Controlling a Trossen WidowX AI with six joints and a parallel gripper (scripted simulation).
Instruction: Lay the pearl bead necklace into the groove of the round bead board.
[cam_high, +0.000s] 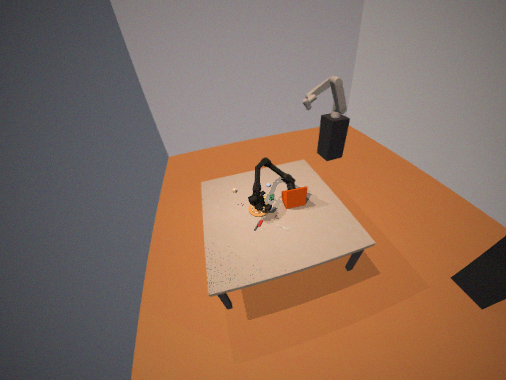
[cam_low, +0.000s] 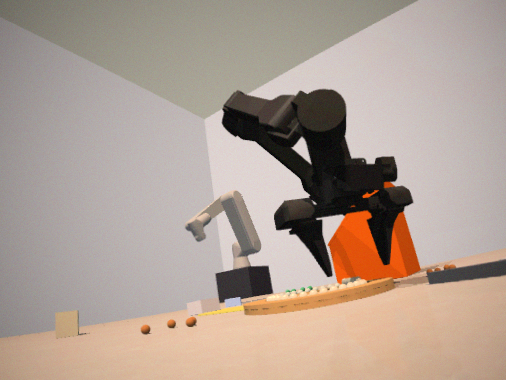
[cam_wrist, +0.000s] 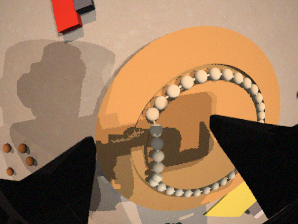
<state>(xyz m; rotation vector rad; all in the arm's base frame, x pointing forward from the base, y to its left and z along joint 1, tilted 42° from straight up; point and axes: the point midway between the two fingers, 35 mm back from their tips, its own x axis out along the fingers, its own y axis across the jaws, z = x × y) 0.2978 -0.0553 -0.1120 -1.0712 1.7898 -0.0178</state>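
Right now the round wooden bead board is 6 cm to the right of my gripper tip, 2 cm below it and 1 cm ahead of it. Also, from my gripper tip: tan cube 39 cm to the right, 17 cm ahead, 1 cm below; yellow flat piece 23 cm to the right, 5 cm behind, 3 cm below; red-handled tool 12 cm to the left, 7 cm ahead, 2 cm below.
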